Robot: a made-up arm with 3 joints. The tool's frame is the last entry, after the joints. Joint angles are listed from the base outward. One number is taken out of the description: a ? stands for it. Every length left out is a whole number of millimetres.
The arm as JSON. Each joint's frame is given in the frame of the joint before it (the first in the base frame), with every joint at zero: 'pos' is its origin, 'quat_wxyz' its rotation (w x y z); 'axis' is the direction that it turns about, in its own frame. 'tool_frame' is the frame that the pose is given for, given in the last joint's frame.
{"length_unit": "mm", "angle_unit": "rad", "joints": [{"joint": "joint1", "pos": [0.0, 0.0, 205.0], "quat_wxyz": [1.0, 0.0, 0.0, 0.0], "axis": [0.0, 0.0, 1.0]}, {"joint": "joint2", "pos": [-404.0, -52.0, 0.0], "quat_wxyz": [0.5, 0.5, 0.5, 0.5], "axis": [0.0, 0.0, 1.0]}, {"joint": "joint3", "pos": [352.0, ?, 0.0], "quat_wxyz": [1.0, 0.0, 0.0, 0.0], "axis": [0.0, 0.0, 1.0]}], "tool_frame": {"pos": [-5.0, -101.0, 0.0], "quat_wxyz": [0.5, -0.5, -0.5, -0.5]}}
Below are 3 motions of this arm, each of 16 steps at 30 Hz.
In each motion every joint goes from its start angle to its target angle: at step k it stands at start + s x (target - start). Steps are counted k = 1, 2, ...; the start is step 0. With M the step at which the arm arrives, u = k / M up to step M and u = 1 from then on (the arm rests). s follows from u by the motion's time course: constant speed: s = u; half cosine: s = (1 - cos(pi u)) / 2; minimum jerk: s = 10 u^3 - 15 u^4 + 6 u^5.
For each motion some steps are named. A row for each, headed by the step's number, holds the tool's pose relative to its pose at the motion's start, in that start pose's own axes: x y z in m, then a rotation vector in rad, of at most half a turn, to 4 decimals.
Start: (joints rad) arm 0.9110 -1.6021 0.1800
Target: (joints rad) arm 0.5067 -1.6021 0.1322
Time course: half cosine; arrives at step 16
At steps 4, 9, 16:
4: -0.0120 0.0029 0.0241 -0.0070 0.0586 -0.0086
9: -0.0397 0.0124 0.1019 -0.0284 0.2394 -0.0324
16: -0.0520 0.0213 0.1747 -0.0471 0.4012 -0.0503

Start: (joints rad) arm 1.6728 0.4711 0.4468
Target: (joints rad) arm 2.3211 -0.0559 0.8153
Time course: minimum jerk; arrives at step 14
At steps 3, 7, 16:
3: -0.0160 -0.0198 0.0041 -0.0110 0.0356 0.0276
7: -0.0983 -0.1598 0.0483 -0.0786 0.2495 0.2070
16: -0.1369 -0.3485 0.1326 -0.1529 0.4827 0.4338

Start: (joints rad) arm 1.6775 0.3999 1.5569
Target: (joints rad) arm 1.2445 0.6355 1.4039
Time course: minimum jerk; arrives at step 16
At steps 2, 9, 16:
2: 0.0027 0.0004 -0.0028 0.0013 -0.0064 0.0026
9: 0.1116 0.0215 -0.0896 0.0506 -0.2445 0.1067
16: 0.1858 0.0404 -0.1279 0.0813 -0.3942 0.1795

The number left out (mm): -51.0
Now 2 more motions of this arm.
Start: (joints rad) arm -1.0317 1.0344 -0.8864
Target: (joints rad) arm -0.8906 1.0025 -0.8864
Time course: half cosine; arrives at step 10
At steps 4, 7, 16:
4: -0.0085 -0.0182 0.0001 -0.0110 0.0069 0.0483
7: -0.0183 -0.0424 0.0003 -0.0253 0.0151 0.1110
16: -0.0223 -0.0537 0.0004 -0.0318 0.0186 0.1399

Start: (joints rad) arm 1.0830 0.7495 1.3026
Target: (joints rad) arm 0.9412 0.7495 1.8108
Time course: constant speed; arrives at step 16
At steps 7, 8, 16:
7: 0.0207 0.0111 -0.0203 0.2223 -0.0516 0.0347
8: 0.0236 0.0127 -0.0227 0.2540 -0.0583 0.0406
16: 0.0465 0.0247 -0.0376 0.5073 -0.1063 0.0962

